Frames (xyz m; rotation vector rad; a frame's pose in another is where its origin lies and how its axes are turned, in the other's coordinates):
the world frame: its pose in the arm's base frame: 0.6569 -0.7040 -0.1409 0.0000 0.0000 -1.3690
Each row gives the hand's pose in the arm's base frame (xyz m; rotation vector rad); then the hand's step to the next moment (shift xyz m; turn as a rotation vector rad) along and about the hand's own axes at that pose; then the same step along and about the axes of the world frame.
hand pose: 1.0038 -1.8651 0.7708 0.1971 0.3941 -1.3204
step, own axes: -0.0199 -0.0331 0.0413 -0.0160 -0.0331 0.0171
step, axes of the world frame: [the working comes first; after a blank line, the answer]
step, axes of the arm's base frame: -0.0289 -0.0050 0.0483 -0.0322 0.0002 0.0246

-0.0009 -0.0293 0.0483 -0.0066 -0.0315 0.0246
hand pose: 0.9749 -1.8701 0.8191 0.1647 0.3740 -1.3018
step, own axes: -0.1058 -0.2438 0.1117 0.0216 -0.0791 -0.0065
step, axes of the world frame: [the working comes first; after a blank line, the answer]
step, axes of the arm's base frame: -0.2373 -0.0049 0.1637 -0.0724 -0.0384 -0.0067

-0.0427 -0.2334 0.1637 0.0231 -0.0787 -0.0067
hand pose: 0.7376 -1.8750 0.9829 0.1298 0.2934 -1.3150
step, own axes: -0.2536 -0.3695 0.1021 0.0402 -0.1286 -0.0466
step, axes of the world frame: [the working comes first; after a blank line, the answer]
step, axes of the arm's base frame: -0.3989 0.1168 0.1963 -0.1216 -0.0579 -0.0468

-0.1943 -0.3674 0.1963 0.0323 -0.1307 -0.0468
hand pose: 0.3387 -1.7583 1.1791 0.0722 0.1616 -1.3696
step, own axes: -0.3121 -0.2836 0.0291 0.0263 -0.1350 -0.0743
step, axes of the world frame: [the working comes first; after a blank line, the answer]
step, axes of the arm's base frame: -0.3351 0.2415 0.0898 -0.1325 -0.0416 -0.0717

-0.3038 -0.2799 0.0898 0.0142 -0.1382 -0.0717
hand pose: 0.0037 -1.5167 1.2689 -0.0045 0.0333 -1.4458
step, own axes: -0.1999 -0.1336 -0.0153 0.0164 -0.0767 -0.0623
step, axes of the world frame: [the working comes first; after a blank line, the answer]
step, axes of the arm's base frame: -0.1578 0.1819 -0.0082 -0.0756 -0.0248 -0.0608

-0.2098 -0.1181 -0.0082 0.0091 -0.0791 -0.0608
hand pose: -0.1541 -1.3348 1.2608 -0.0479 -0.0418 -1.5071
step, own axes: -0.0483 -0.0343 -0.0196 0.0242 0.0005 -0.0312
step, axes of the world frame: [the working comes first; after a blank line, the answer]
step, axes of the arm's base frame: -0.0373 0.0448 -0.0221 0.0020 -0.0259 -0.0298

-0.0514 -0.0276 -0.0221 0.0257 -0.0033 -0.0298
